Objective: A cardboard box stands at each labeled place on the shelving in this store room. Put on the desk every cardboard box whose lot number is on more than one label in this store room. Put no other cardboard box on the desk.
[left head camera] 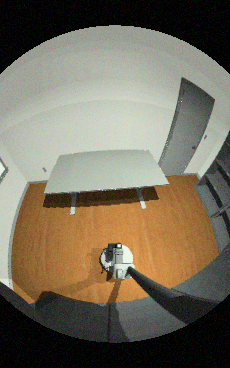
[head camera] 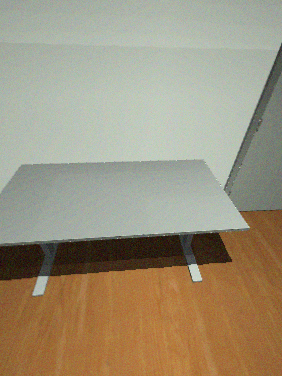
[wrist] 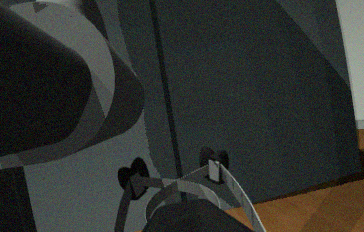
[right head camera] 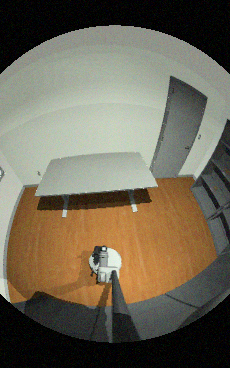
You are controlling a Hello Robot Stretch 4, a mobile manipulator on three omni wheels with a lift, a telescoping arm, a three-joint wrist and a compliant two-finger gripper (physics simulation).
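Places are measured from the robot's base along level axes (x back, y right, z up), in centimetres.
Pixels of known places: gripper, fingertip midpoint: (left head camera: 110, 271) (wrist: 173, 164) (right head camera: 96, 274).
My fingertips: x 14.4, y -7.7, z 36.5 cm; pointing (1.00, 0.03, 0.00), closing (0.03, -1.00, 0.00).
Note:
Behind a point stands the place of what it marks.
The desk (head camera: 120, 200) {x -98.2, y -14.9, z 69.3 cm} (left head camera: 107, 170) {x -97.7, y -14.8, z 69.3 cm} (right head camera: 97, 172) {x -99.8, y -11.2, z 69.3 cm} stands against the wall in front of the robot, and no box shows on its grey top. My gripper (wrist: 173, 164) {x 14.4, y -7.7, z 36.5 cm} is open in the wrist view, with its two fingertips apart and no box between them. Behind the fingers is a dark grey panel surface (wrist: 250, 100) {x 83.1, y -43.7, z 42.5 cm}. Part of the grey shelving (left head camera: 218, 232) {x 0.2, y 228.3, z 4.9 cm} (right head camera: 216, 235) {x 2.0, y 229.1, z 4.9 cm} shows at the right edge of both side head views. Tiny brownish spots show on its shelves, too small to identify. No label can be read.
A grey door (head camera: 265, 150) {x -164.2, y 105.9, z 76.2 cm} (left head camera: 187, 130) {x -166.2, y 122.9, z 118.9 cm} (right head camera: 179, 130) {x -166.3, y 122.7, z 118.8 cm} is in the wall to the right of the desk. Wooden floor (head camera: 140, 325) {x -50.3, y 1.9, z -2.7 cm} (left head camera: 175, 220) {x -53.5, y 108.8, z -2.7 cm} (right head camera: 170, 220) {x -59.3, y 113.6, z -2.7 cm} lies between robot and desk. Dark grey panels (left head camera: 75, 317) curve along the bottom of the left head view, close to the arm.

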